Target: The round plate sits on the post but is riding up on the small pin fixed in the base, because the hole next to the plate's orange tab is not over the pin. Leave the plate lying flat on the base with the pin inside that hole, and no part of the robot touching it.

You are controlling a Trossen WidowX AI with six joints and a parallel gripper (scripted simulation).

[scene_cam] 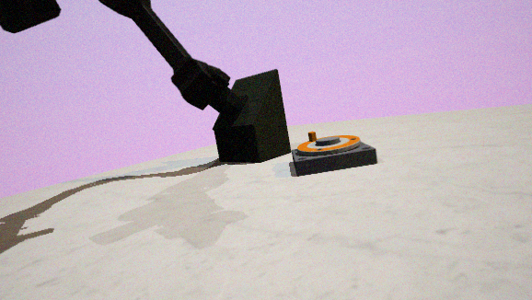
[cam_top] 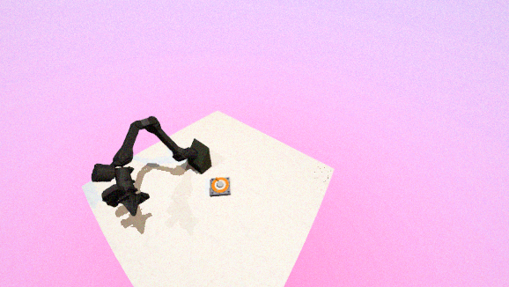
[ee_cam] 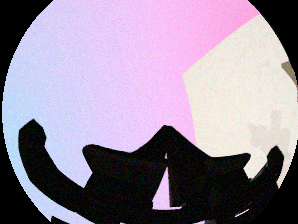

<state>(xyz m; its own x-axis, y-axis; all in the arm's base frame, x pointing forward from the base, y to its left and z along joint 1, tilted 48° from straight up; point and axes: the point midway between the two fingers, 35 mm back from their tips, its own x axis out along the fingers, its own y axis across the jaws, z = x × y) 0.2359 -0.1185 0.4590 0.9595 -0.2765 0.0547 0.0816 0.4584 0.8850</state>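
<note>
Now: gripper tip 420 mm to the right of the square base, 290 mm above it and 20 mm past it.
</note>
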